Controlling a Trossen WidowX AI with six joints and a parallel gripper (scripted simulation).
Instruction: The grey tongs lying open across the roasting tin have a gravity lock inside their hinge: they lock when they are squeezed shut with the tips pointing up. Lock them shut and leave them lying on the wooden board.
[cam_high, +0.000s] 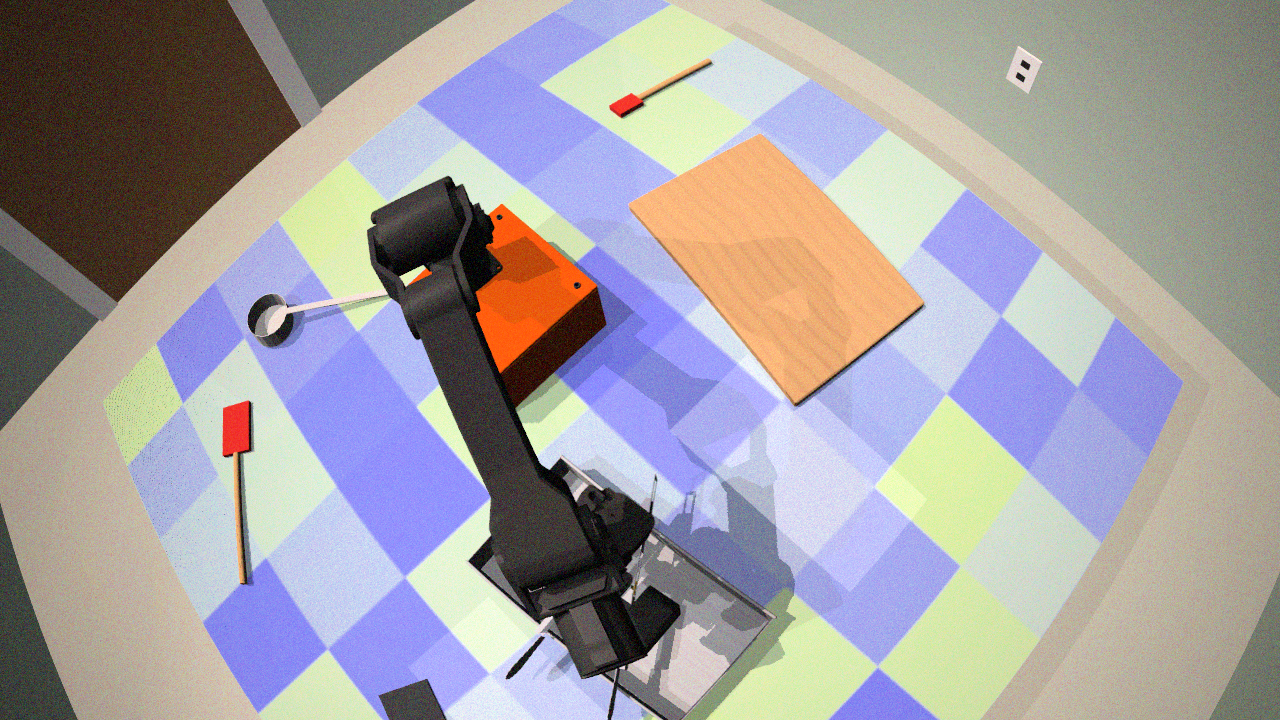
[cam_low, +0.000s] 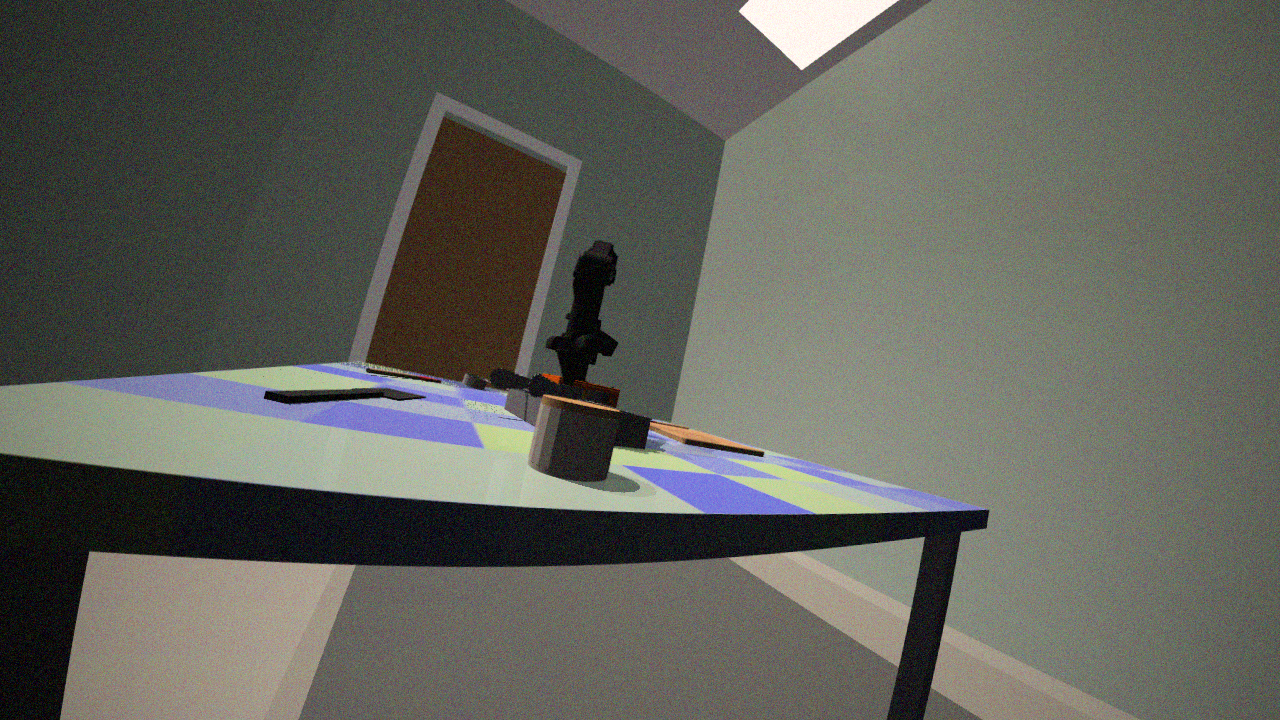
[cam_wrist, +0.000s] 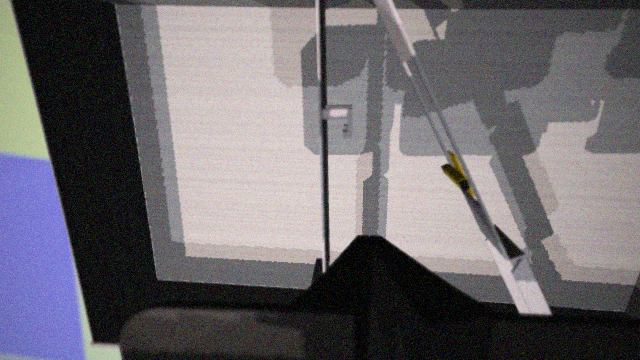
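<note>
The roasting tin is 5 cm below my gripper tip, 2 cm ahead of it and 1 cm to the left of it. From my gripper tip the other things lie so: wooden board 46 cm to the left, 18 cm behind, 7 cm below; yellow lock piece 3 cm to the left, 2 cm ahead, 1 cm below; flat dark object 32 cm to the right, 7 cm below, 7 cm ahead.
</note>
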